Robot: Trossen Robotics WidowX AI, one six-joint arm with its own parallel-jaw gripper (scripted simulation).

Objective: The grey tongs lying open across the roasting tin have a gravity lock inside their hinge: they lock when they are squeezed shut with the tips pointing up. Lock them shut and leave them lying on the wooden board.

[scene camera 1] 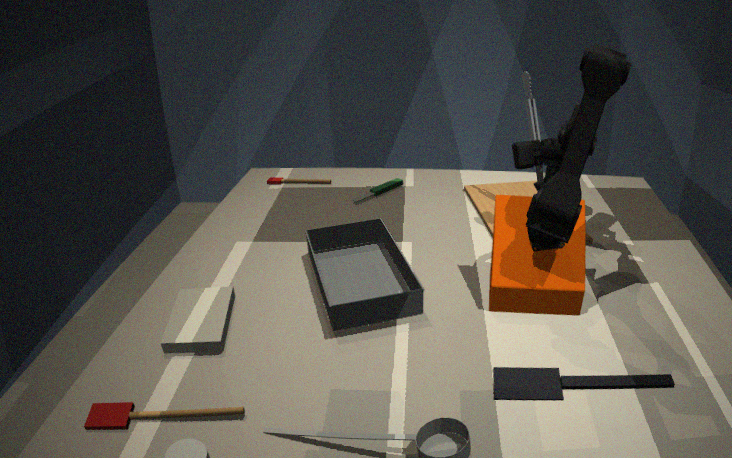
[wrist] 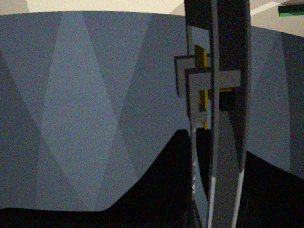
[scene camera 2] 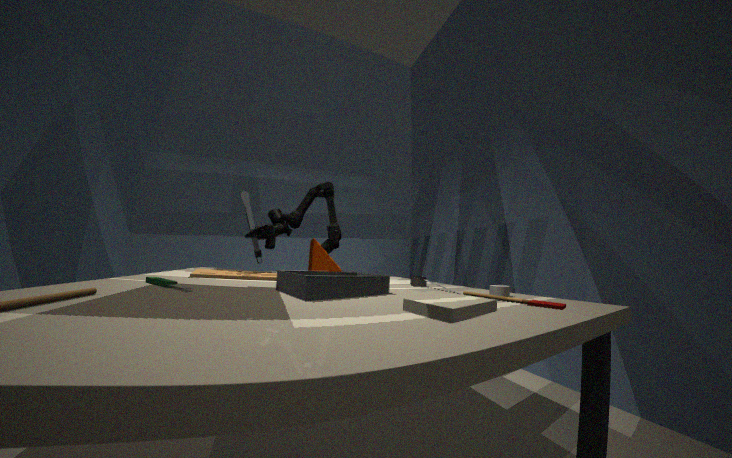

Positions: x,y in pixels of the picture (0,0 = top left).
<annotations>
black spatula: scene camera 1 518,383; not seen in the wrist view (out of frame); not seen in scene camera 2 (hidden by a roasting tin)
same spot on roasting tin: (scene camera 2: pixel 304 285) = (scene camera 1: pixel 310 239)
</annotations>
